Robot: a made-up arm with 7 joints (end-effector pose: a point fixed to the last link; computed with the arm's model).
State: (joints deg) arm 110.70 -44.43 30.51 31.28 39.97 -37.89 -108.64
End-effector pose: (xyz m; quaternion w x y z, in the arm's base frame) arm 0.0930 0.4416 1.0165 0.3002 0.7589 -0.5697 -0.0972
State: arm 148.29 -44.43 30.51 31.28 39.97 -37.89 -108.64
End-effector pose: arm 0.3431 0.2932 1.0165 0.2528 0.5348 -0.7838 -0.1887
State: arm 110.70 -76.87 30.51 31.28 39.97 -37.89 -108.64
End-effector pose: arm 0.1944 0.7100 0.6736 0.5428 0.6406 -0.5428 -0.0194
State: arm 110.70 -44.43 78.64 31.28 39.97 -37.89 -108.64
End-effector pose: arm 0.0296 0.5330 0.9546 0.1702 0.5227 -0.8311 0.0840
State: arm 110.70 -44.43 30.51 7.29 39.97 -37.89 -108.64
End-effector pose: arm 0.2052 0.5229 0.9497 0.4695 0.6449 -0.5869 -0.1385
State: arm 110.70 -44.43 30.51 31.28 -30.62 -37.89 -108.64
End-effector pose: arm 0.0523 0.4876 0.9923 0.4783 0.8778 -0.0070 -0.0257
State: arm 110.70 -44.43 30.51 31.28 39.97 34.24 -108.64
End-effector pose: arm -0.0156 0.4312 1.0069 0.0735 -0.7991 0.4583 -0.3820
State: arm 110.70 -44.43 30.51 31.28 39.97 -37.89 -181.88
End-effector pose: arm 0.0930 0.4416 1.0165 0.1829 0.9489 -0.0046 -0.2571
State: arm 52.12 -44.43 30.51 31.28 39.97 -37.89 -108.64
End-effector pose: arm -0.3284 0.3096 1.0165 0.3093 0.9406 -0.1256 0.0621
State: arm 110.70 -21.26 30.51 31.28 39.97 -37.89 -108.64
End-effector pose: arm -0.0122 0.1634 1.1384 0.1111 0.8067 -0.5612 -0.1484
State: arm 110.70 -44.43 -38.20 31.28 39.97 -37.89 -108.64
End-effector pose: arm 0.2636 0.4107 0.9857 0.3916 0.8621 -0.0400 -0.3193
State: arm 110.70 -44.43 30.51 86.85 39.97 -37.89 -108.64
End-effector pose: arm -0.1207 0.1794 0.9490 0.1290 -0.8897 0.4377 -0.0114
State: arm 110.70 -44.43 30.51 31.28 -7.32 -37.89 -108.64
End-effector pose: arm 0.0724 0.4787 0.9990 0.4369 0.8745 -0.2040 -0.0518
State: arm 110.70 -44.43 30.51 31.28 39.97 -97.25 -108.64
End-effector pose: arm 0.1403 0.4152 0.9420 0.5267 0.5031 -0.4969 -0.4719
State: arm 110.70 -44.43 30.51 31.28 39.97 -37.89 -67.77
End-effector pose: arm 0.0930 0.4416 1.0165 0.3152 0.5122 -0.7988 0.0137
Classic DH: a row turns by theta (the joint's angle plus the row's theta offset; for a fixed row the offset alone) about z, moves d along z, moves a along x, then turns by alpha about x. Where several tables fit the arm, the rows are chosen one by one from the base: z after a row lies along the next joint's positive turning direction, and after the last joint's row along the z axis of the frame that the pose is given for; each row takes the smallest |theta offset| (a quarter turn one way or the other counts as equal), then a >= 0, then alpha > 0; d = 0 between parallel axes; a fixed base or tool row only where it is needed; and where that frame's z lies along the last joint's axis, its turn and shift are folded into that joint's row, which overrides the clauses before.
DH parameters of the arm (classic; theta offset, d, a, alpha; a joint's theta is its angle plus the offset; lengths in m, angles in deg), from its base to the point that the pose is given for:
base (fixed): 0 0 0 180
joint 1: 0 -0.352 0 90
joint 2: 0 -0.016 0 -90
joint 3: 0 -0.45 0 90
joint 4: 0 -0.008 0 -90
joint 5: 0 -0.294 0 90
joint 6: 0 0 0 -90
joint 7: 0 -0.093 0 0

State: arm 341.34 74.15 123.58 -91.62 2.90 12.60 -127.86
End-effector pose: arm 0.3727 0.4530 0.2798 0.5291 0.3427 0.3896 -0.6714
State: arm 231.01 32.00 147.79 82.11 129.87 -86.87 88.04
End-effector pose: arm 0.1555 0.1763 0.8371 0.6748 -0.0728 -0.3907 0.6219
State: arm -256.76 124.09 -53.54 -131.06 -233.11 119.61 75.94
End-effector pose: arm -0.2309 -0.1782 0.2396 0.9406 0.2841 -0.1762 0.0601
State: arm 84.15 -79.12 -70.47 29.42 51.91 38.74 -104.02
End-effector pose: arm 0.0914 0.7283 0.6130 0.1964 0.9431 0.0534 -0.2631
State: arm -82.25 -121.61 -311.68 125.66 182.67 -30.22 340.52
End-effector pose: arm 0.1928 -0.2862 0.4008 0.3802 0.8596 -0.3295 -0.0898
